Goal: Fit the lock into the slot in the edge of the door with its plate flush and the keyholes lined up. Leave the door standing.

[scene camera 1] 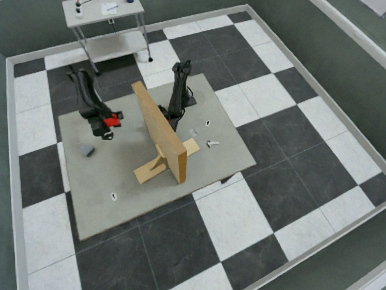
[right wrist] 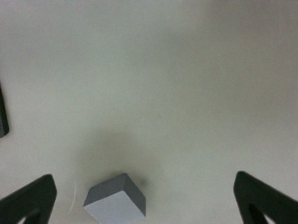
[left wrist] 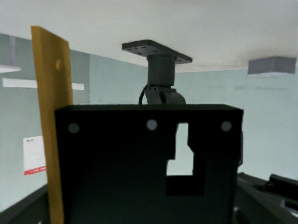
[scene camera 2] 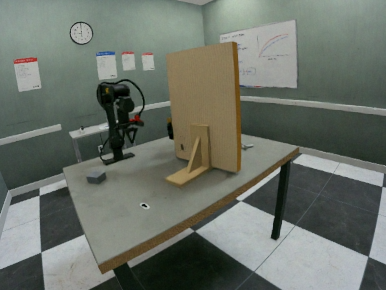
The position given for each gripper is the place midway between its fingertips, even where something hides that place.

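The scene includes a door (scene camera 2: 204, 88), and scene camera 1 shows the door (scene camera 1: 173, 154) too. The door is out of frame in the left wrist view, and it is also out of frame in the right wrist view. A grey block (left wrist: 271, 66) is visible as well, and so are the robot's left gripper (left wrist: 147, 182) and right gripper (right wrist: 145, 181).
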